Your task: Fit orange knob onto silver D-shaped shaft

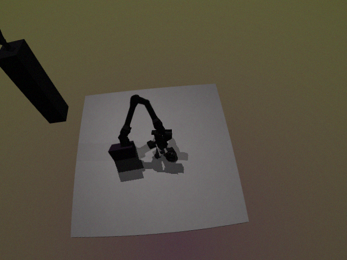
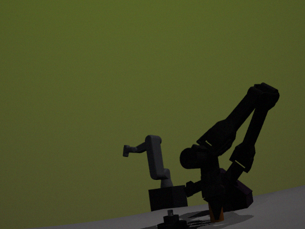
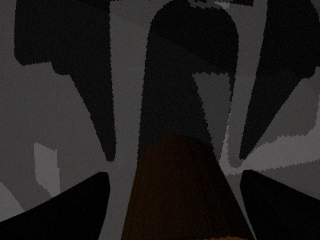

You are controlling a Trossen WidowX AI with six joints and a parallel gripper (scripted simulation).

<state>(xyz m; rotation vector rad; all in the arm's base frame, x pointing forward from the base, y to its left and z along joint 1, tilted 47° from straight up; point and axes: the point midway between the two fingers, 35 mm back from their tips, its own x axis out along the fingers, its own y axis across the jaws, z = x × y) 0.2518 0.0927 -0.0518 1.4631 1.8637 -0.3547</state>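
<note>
The round pedestal is 100 mm to the right of my gripper tip, 80 mm ahead of it and 20 mm above it. From my gripper tip the other things lie so: orange knob: 30 mm above.
</note>
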